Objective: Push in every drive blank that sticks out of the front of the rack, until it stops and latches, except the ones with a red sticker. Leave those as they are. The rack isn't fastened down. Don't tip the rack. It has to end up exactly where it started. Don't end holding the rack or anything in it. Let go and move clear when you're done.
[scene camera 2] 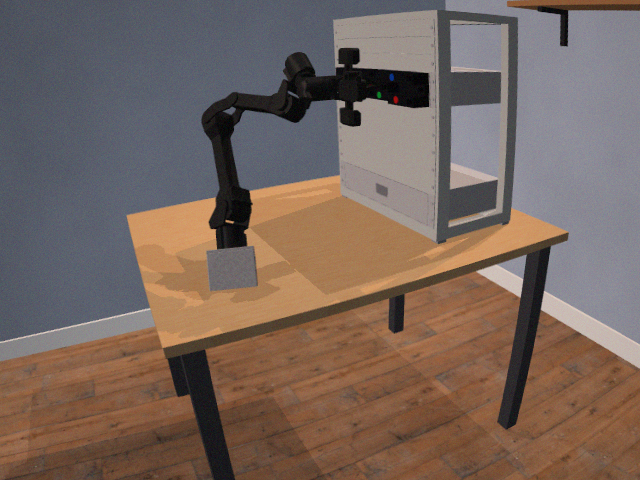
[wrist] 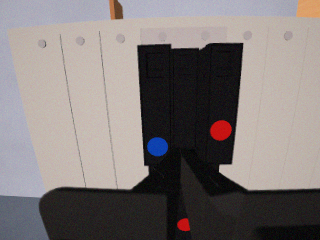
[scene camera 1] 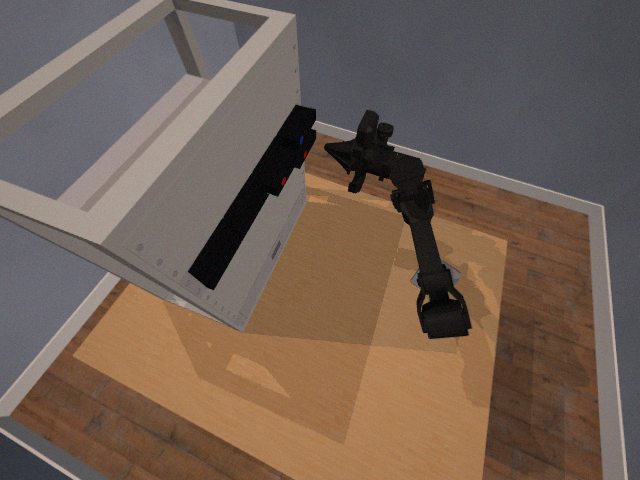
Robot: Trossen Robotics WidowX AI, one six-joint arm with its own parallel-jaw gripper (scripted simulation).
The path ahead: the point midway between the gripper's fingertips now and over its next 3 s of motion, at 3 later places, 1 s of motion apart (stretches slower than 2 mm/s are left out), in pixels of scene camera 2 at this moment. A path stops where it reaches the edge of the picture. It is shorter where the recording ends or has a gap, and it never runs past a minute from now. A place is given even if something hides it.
My gripper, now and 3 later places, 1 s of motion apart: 379,84; 396,81; 397,78; 401,78
